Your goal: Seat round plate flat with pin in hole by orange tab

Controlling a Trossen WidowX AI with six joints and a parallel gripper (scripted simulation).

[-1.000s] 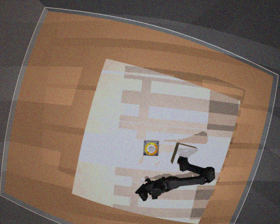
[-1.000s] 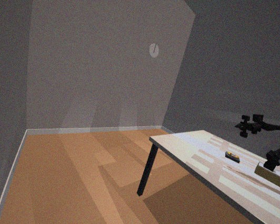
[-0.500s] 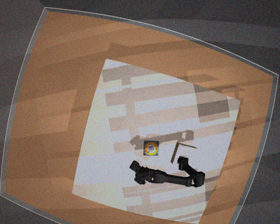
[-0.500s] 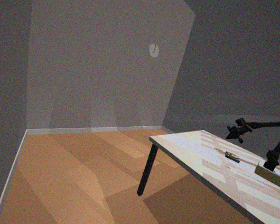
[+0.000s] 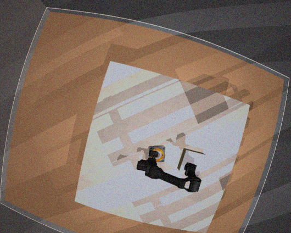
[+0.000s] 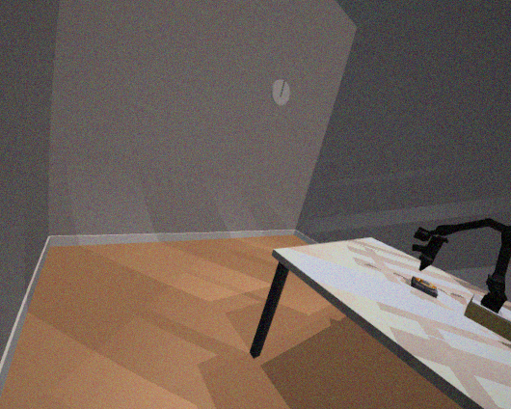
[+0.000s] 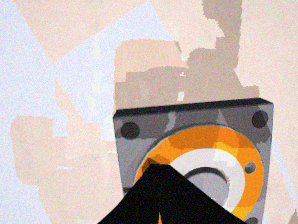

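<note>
Now: gripper tip 7 cm above the grey square base, 5 cm to the left of it and 4 cm past it.
</note>
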